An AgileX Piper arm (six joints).
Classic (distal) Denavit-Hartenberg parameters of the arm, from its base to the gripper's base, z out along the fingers. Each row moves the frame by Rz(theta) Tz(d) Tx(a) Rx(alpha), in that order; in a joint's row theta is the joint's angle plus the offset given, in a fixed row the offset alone. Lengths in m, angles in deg.
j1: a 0  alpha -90  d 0.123  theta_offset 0
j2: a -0.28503  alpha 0  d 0  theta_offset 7.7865
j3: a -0.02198  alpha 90  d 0  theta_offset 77.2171
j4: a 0  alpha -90  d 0.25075  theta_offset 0
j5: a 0  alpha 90  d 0  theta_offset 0
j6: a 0  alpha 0  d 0.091  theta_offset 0
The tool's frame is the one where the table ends.
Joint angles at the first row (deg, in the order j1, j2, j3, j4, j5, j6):
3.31, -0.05, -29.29, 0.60, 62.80, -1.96
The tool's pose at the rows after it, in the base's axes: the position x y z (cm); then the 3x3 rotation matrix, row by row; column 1 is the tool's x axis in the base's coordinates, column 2 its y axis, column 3 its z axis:
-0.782 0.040 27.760; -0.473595 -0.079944 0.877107; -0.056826 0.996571 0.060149; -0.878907 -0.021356 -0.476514
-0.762 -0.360 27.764; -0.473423 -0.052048 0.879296; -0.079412 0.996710 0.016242; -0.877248 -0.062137 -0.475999
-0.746 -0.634 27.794; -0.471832 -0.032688 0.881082; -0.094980 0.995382 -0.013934; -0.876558 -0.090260 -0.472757
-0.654 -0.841 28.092; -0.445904 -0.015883 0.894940; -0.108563 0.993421 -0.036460; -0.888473 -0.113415 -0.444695
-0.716 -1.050 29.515; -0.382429 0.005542 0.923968; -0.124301 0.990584 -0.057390; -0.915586 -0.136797 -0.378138
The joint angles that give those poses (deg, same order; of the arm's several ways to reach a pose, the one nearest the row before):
3.31, -0.05, -29.29, 0.60, 62.80, -1.96
3.32, -0.05, -29.29, -2.23, 62.80, -1.96
3.31, -0.05, -29.29, -4.18, 62.68, -1.96
3.31, -0.05, -29.42, -5.78, 61.10, -1.96
3.31, 0.70, -31.50, -7.47, 58.38, -1.96

